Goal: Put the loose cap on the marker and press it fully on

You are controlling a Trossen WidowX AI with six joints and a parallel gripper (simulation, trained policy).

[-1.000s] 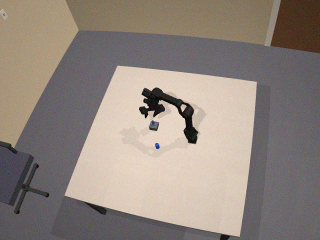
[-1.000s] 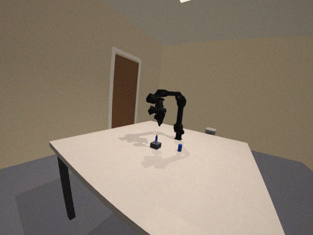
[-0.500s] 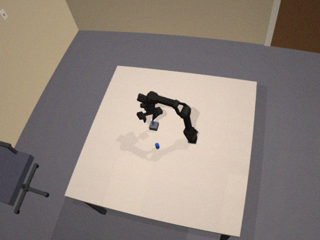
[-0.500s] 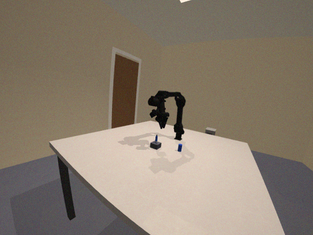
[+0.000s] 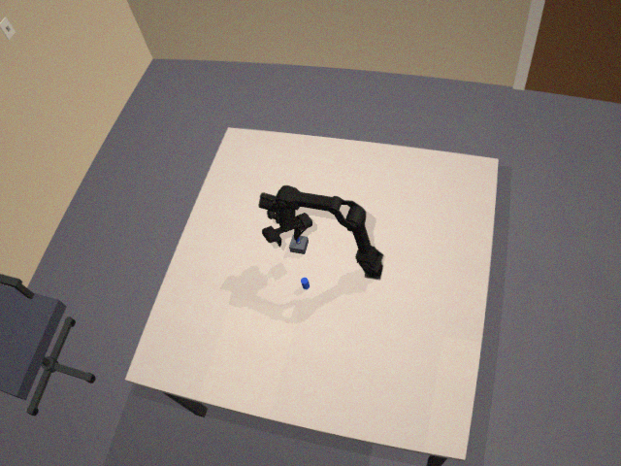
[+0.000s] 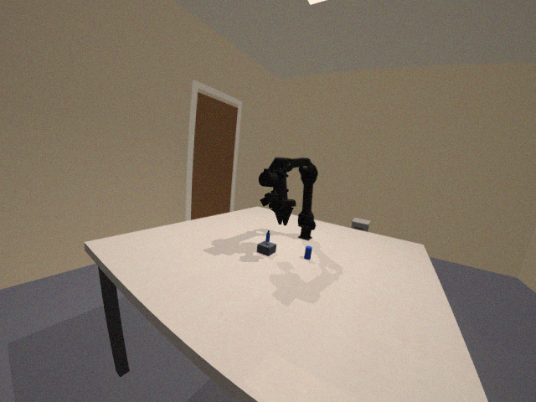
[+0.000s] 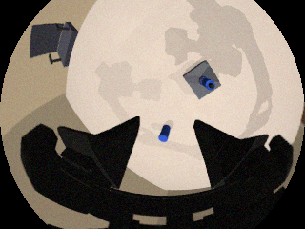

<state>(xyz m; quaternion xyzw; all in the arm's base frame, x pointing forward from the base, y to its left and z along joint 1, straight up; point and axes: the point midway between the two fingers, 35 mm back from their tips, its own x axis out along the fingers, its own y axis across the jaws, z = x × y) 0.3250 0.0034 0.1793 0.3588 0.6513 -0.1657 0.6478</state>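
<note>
Right now my gripper tip is 80 mm past the blue cap, 100 mm to the right of it and 120 mm above it. Also, from my gripper tip: grey holder block (10 mm behind, 70 mm to the right, 130 mm below).
</note>
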